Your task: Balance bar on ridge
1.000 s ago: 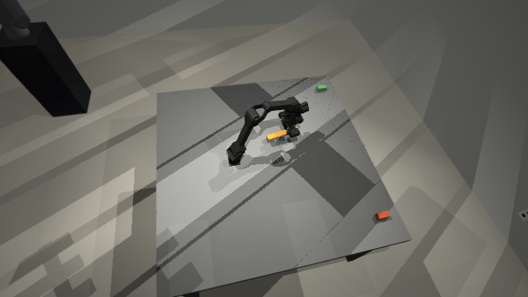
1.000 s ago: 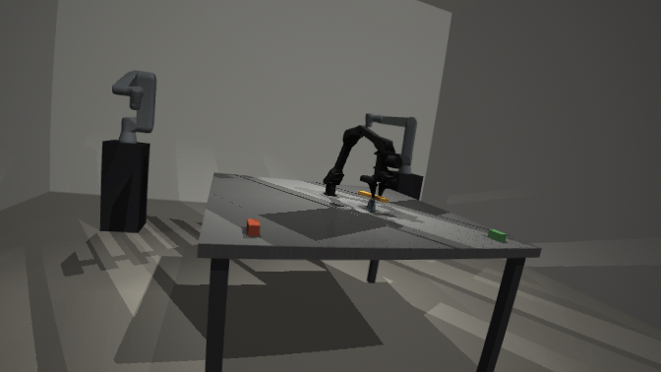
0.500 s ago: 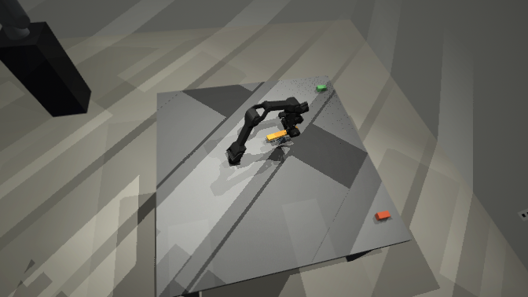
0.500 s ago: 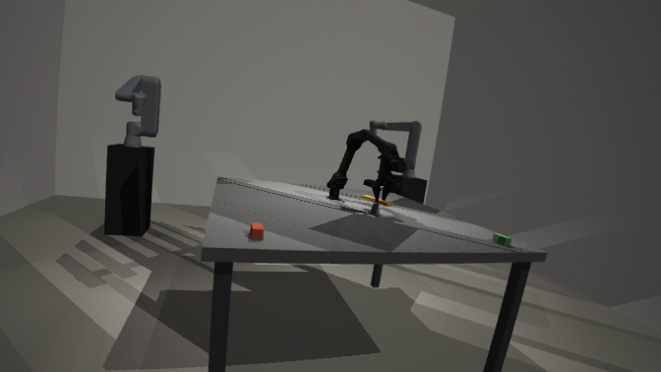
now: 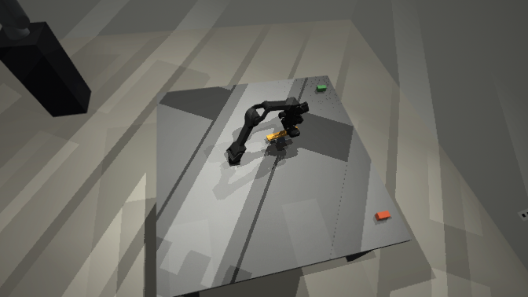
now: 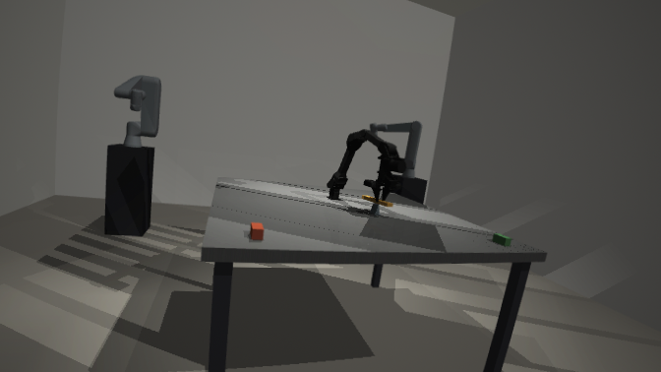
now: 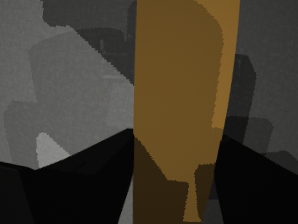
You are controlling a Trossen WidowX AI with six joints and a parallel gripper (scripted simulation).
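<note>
Now: gripper tip 3 cm past the orange bar. Round my gripper tip: green block 39 cm ahead, 39 cm to the left, 5 cm below; red block 39 cm ahead, 61 cm to the right, 5 cm below.
</note>
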